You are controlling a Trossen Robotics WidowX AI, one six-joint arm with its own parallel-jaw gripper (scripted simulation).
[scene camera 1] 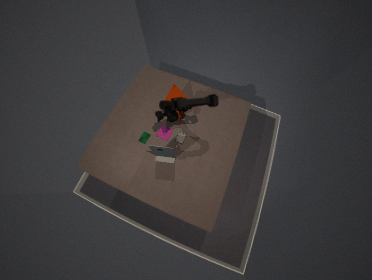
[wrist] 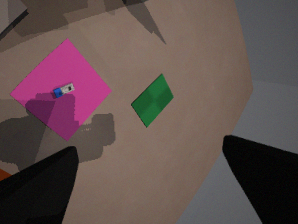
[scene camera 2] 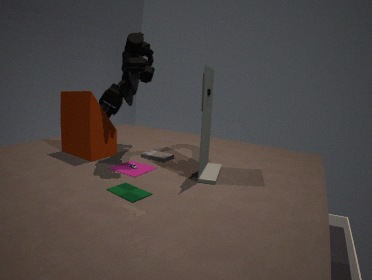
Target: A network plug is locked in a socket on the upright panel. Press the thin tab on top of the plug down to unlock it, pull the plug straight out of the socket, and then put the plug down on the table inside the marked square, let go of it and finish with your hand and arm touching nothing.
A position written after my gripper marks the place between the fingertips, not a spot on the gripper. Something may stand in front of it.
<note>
My gripper [scene camera 2: 132, 98] is open and holds nothing. Further things: a square [wrist: 64, 65].
My gripper is seen too in the wrist view [wrist: 152, 149].
</note>
